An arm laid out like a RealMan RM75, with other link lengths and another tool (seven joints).
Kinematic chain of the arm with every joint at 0, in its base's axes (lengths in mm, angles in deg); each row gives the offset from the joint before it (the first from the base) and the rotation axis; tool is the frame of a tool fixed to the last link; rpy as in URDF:
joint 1: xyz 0 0 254.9 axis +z
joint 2: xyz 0 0 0 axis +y
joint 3: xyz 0 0 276.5 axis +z
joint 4: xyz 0 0 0 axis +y
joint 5: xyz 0 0 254.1 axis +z
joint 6: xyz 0 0 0 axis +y
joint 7: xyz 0 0 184.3 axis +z
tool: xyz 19 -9 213 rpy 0 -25.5 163.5
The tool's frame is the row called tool.
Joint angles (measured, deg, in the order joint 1, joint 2, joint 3, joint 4, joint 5, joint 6, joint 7), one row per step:
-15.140 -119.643 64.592 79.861 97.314 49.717 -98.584
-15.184 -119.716 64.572 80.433 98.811 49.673 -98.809
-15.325 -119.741 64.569 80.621 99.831 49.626 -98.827
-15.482 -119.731 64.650 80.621 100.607 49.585 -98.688
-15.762 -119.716 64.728 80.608 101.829 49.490 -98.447
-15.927 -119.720 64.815 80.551 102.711 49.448 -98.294
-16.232 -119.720 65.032 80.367 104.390 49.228 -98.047
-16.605 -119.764 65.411 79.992 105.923 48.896 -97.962
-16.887 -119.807 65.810 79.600 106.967 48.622 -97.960
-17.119 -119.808 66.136 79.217 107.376 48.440 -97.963
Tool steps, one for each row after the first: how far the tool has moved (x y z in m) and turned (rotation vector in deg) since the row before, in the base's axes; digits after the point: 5 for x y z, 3 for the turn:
-0.00195 0.00048 -0.00077 0.123 1.329 0.065
-0.00168 0.00071 -0.00134 0.029 0.986 0.033
-0.00151 0.00054 -0.00227 -0.075 0.885 -0.025
-0.00242 0.00115 -0.00294 -0.047 1.396 -0.039
-0.00230 0.00055 -0.00280 -0.116 0.971 0.028
-0.00518 0.00138 -0.00516 -0.178 1.810 0.158
-0.00451 0.00146 -0.00670 -0.337 1.485 0.220
-0.00318 0.00081 -0.00622 -0.385 0.959 0.189
-0.00102 0.00045 -0.00461 -0.342 0.375 0.069

